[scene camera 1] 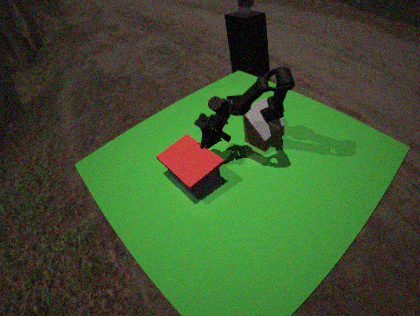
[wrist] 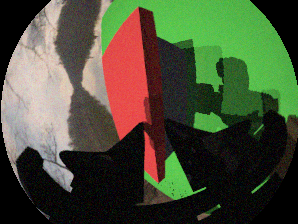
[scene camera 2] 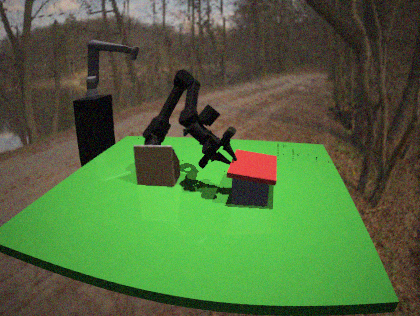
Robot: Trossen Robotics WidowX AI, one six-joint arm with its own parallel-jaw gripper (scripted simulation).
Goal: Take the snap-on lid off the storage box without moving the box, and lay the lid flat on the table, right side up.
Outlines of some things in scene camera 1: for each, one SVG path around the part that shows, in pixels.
The gripper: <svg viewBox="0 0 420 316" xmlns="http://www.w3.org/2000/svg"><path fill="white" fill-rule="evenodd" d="M226 118L217 113L210 117L200 114L199 118L194 122L202 131L200 148L205 146L209 149L222 141L220 138L227 142L231 140L231 136L222 130L225 124L229 123Z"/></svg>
A red lid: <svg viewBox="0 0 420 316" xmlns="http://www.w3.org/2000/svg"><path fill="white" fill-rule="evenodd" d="M185 134L156 157L175 177L192 190L221 167L225 161L205 146L200 148L201 143Z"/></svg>
